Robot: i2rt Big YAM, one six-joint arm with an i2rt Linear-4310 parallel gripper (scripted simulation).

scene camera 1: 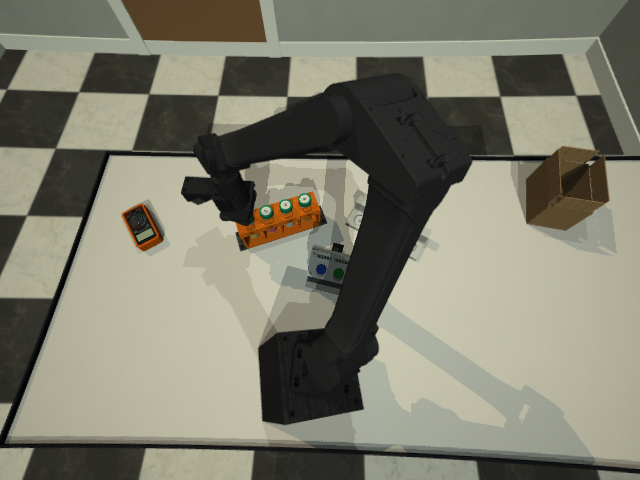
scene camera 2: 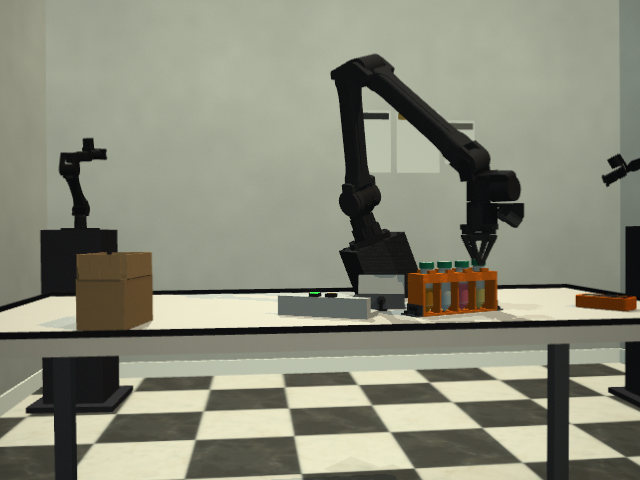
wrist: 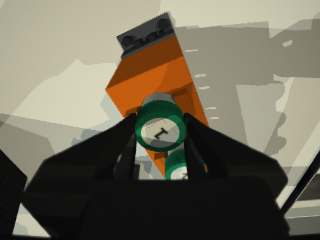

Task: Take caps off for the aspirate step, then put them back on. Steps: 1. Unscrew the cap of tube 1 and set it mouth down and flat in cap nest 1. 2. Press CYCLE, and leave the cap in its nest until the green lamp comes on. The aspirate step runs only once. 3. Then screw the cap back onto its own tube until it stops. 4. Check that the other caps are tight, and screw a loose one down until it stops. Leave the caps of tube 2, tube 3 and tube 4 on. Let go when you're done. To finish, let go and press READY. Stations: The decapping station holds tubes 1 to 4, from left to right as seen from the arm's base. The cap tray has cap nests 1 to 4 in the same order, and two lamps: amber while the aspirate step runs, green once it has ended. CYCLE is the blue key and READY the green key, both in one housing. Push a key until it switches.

Labels:
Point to a cardboard box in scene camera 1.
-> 555, 178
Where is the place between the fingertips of my gripper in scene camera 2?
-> At 478, 264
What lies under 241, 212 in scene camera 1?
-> My gripper.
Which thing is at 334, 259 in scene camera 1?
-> A key housing.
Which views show the cardboard box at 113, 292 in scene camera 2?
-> Scene camera 1 and scene camera 2 only.

